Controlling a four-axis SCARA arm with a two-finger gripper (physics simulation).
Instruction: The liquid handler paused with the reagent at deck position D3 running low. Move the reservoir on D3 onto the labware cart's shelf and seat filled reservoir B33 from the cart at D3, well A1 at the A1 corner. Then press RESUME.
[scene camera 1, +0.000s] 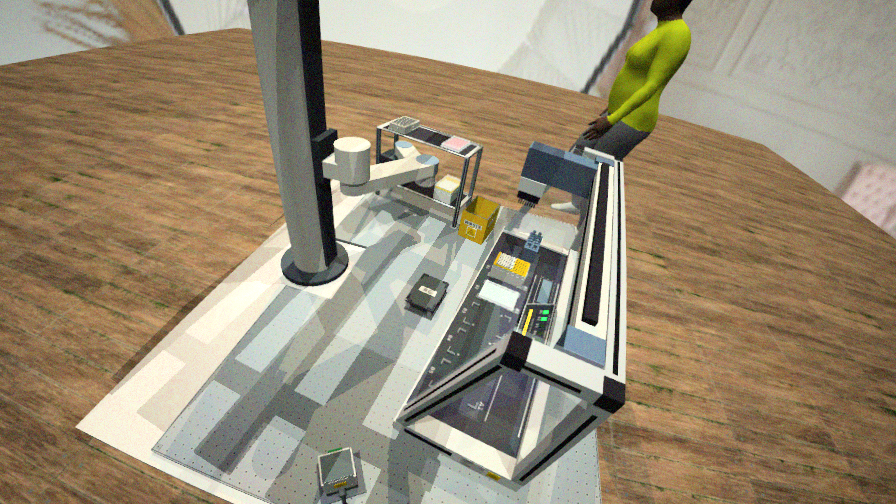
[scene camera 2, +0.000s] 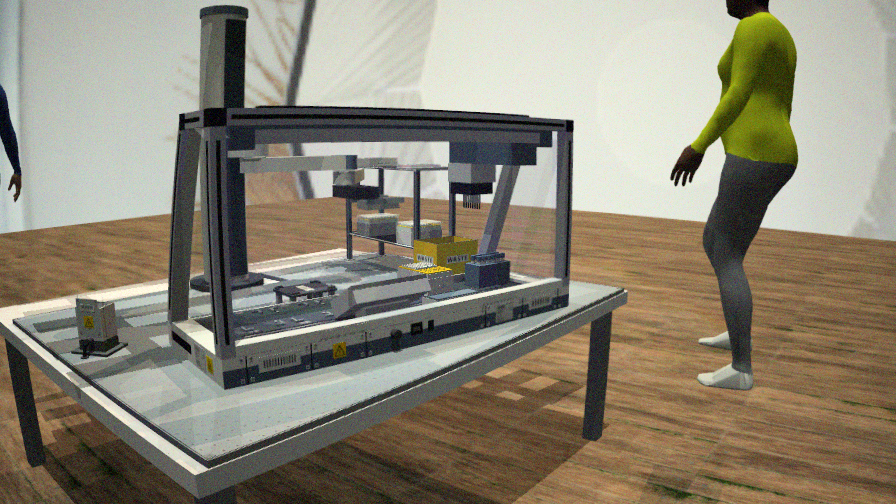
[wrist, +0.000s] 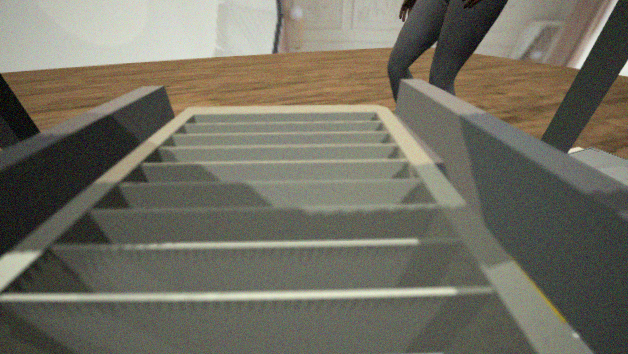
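Pixels of known places: gripper, fingertip midpoint: (wrist: 286, 105); arm's base at its link origin: (scene camera 1: 315, 262).
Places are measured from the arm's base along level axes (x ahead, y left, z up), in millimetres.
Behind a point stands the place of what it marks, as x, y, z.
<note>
My gripper (scene camera 2: 375, 200) (wrist: 286, 105) @(236, 571, 251) is shut on a light grey reservoir (scene camera 2: 389, 201) (wrist: 300, 193) divided into parallel channels. The reservoir is level, its long sides between the fingers. Its label and A1 corner cannot be read. In scene camera 2 it hangs above the boxes on the lower shelf of the labware cart (scene camera 1: 461, 188) @(453, 427, 224) (scene camera 2: 416, 200); in scene camera 1 it is hidden behind the arm and cart. Another ribbed, light reservoir (scene camera 1: 404, 124) @(141, 556, 392) stands on the cart's top shelf. The liquid handler (scene camera 1: 617, 263) @(868, -235, 514) (scene camera 2: 219, 250) @(830, -536, 268) has a screen (scene camera 1: 536, 320) @(819, -98, 132) with a yellow bar and green tiles; position D3 cannot be read.
A pink-topped plate (scene camera 1: 456, 144) @(389, 504, 377) shares the cart's top shelf. A white box (scene camera 1: 446, 189) (scene camera 2: 418, 231) stands on the lower shelf. The yellow waste bin (scene camera 1: 478, 220) @(557, 366, 129) (scene camera 2: 445, 252) is beside the cart. A dark stand (scene camera 1: 427, 292) @(457, -44, 63) (scene camera 2: 305, 290) stands before the handler. A yellow tip rack (scene camera 1: 511, 264) @(720, 142, 127) is on the deck.
</note>
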